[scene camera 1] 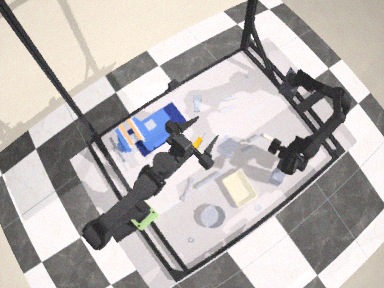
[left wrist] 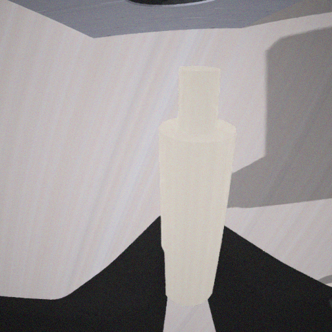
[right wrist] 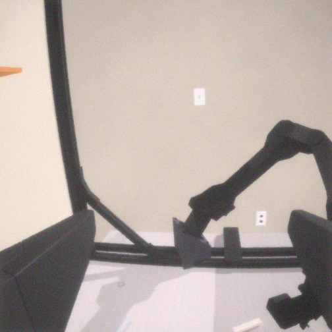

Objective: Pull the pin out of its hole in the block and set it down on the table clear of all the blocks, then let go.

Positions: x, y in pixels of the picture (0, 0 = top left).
Labels:
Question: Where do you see a cream box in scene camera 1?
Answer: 240, 189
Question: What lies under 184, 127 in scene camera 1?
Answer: The right gripper.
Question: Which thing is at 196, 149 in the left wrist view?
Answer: A cream pin.

